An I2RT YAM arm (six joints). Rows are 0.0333 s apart.
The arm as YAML. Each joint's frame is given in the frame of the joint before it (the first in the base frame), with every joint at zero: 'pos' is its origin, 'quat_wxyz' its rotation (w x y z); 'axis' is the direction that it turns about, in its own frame. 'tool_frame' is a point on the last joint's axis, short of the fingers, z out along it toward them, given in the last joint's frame.
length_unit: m
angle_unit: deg
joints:
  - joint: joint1
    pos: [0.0, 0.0, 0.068]
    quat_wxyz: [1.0, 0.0, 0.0, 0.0]
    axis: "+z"
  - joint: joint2
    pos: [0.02, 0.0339, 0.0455]
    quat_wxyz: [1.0, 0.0, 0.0, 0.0]
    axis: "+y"
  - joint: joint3
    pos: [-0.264, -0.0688, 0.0]
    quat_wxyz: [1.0, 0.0, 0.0, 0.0]
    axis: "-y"
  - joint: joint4
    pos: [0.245, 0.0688, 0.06]
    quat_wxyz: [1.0, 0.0, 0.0, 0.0]
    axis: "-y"
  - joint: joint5
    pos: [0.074, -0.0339, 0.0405]
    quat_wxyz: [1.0, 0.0, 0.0, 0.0]
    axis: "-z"
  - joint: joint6
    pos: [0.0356, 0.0, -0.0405]
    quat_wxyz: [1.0, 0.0, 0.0, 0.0]
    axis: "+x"
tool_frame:
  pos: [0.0, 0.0, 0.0]
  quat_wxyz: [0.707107, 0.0, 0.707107, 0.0]
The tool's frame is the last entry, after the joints.
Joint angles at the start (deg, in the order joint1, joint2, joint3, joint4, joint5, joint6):
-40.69 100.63 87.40 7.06 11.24 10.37
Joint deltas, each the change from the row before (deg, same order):
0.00 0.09 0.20 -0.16 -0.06 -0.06
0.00 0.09 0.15 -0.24 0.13 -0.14
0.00 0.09 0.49 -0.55 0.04 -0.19
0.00 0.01 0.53 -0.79 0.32 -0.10
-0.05 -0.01 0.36 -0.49 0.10 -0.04
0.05 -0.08 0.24 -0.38 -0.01 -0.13
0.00 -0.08 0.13 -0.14 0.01 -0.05
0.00 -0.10 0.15 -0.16 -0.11 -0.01
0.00 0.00 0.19 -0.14 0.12 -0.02
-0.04 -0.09 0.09 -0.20 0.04 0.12
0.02 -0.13 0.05 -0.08 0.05 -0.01
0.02 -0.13 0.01 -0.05 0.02 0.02
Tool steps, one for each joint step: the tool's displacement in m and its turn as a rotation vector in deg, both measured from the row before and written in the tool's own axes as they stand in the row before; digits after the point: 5 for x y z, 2 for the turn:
-0.00033 0.00017 0.00035 -0.05 0.06 -0.07
0.00011 -0.00003 0.00037 0.16 0.15 -0.18
-0.00140 0.00026 0.00019 0.07 0.14 -0.22
-0.00177 0.00006 -0.00027 0.36 0.21 -0.15
-0.00145 -0.00024 -0.00021 0.17 0.09 -0.06
-0.00124 0.00047 -0.00065 -0.05 0.07 -0.15
-0.00107 0.00007 -0.00051 0.00 -0.07 -0.04
-0.00128 0.00015 -0.00063 -0.12 -0.07 0.01
-0.00092 0.00005 -0.00014 0.11 -0.07 -0.01
-0.00083 -0.00030 -0.00048 0.08 0.01 0.12
-0.00100 0.00014 -0.00075 0.01 -0.10 0.01
-0.00081 0.00013 -0.00072 -0.01 -0.09 0.04

